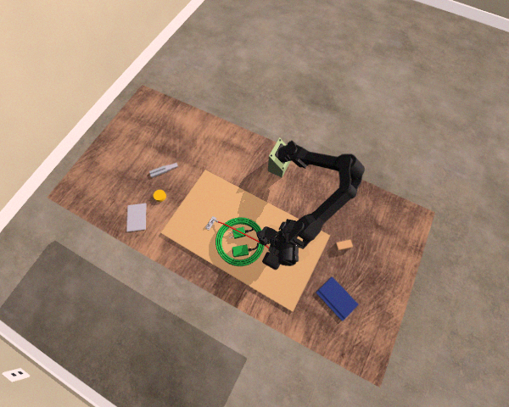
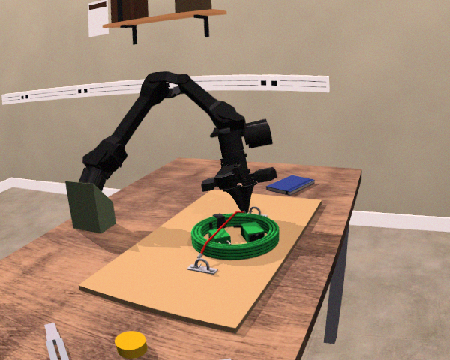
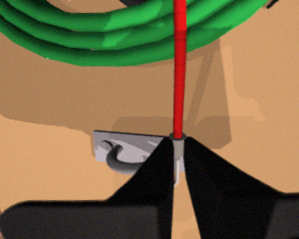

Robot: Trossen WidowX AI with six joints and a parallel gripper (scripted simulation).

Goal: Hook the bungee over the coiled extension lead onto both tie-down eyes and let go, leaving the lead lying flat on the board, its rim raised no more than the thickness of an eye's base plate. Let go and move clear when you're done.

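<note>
The extension lead lies 14 cm to the right of my hand, 3 cm below it and 3 cm ahead of it. The rest, counted from my hand: wooden block (24 cm to the left, 14 cm behind, 4 cm below); yellow disc (56 cm to the right, 5 cm below); grey plate (60 cm to the right, 12 cm ahead, 5 cm below).
</note>
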